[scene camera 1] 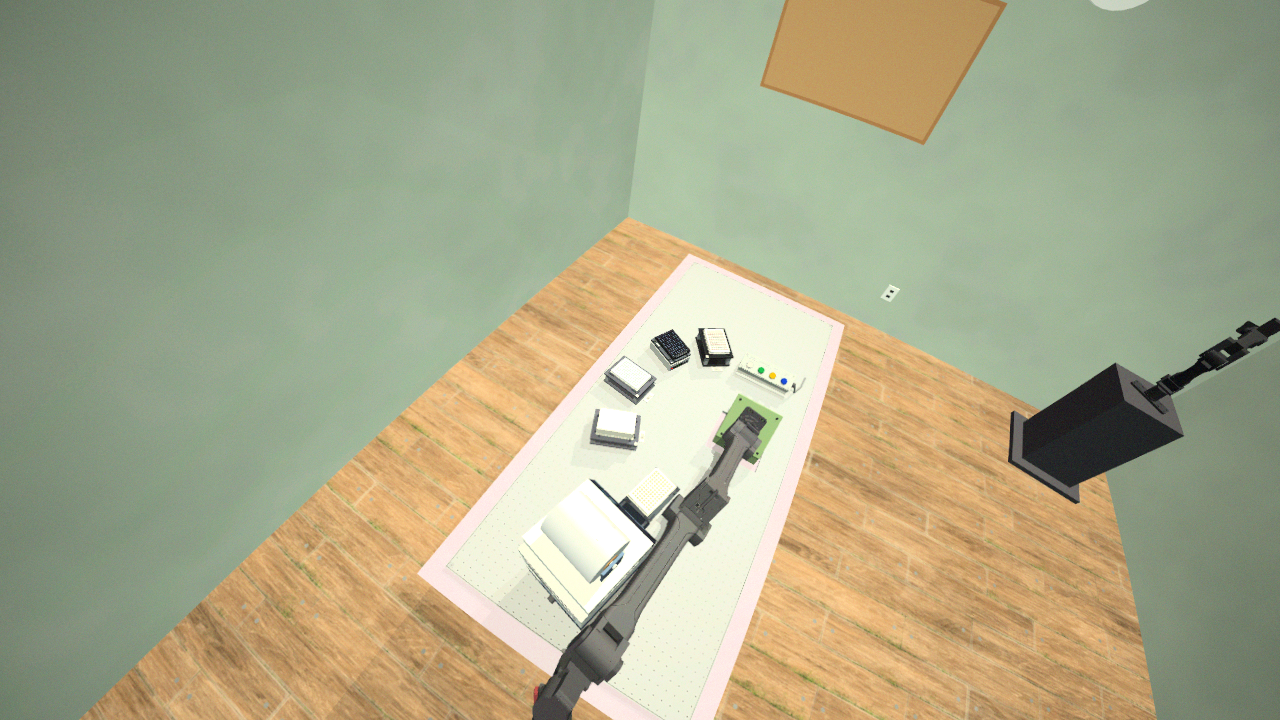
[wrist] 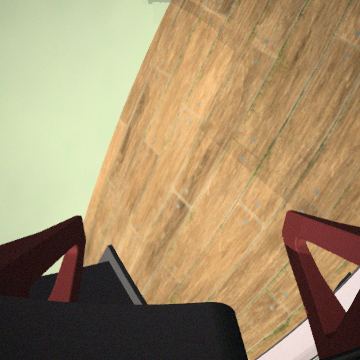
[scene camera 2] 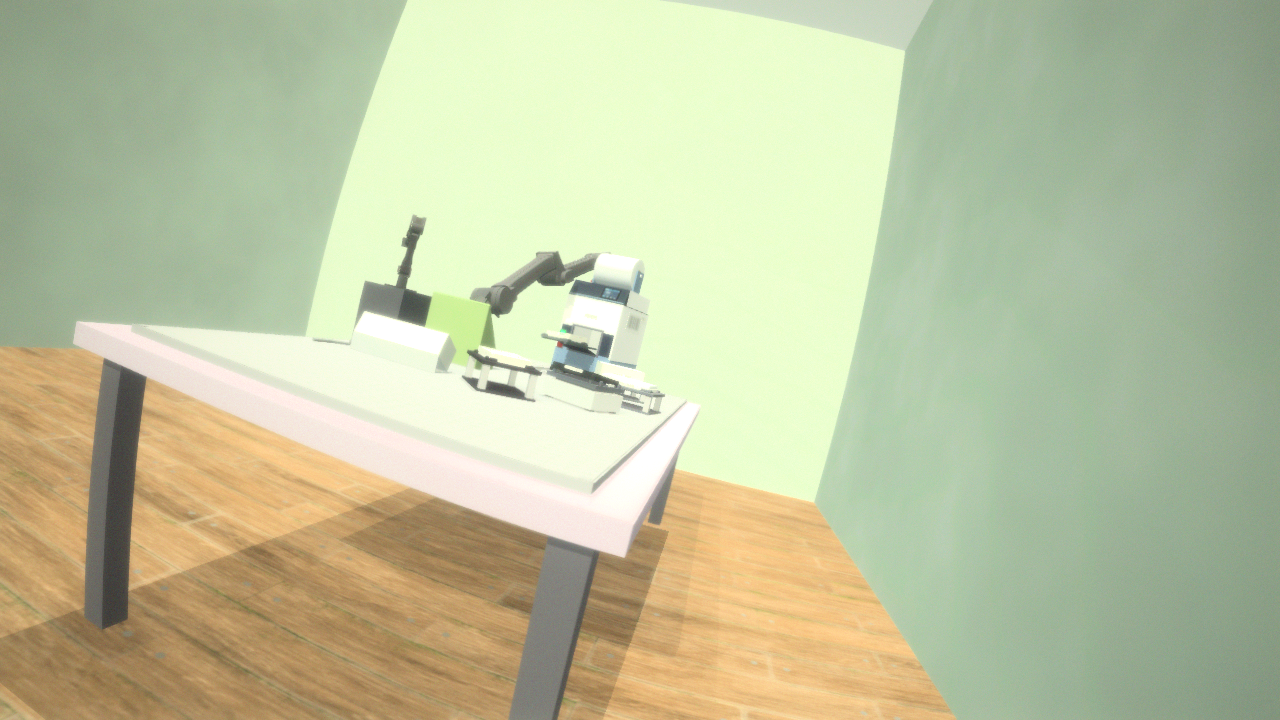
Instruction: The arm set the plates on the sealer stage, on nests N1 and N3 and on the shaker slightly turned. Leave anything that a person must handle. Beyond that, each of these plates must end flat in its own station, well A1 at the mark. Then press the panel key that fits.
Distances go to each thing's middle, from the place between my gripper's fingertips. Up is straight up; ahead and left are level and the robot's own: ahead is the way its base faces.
I see the cream plate [scene camera 1: 655,487] 150 mm ahead of my hand, 620 mm to the right of it and 160 mm below it.
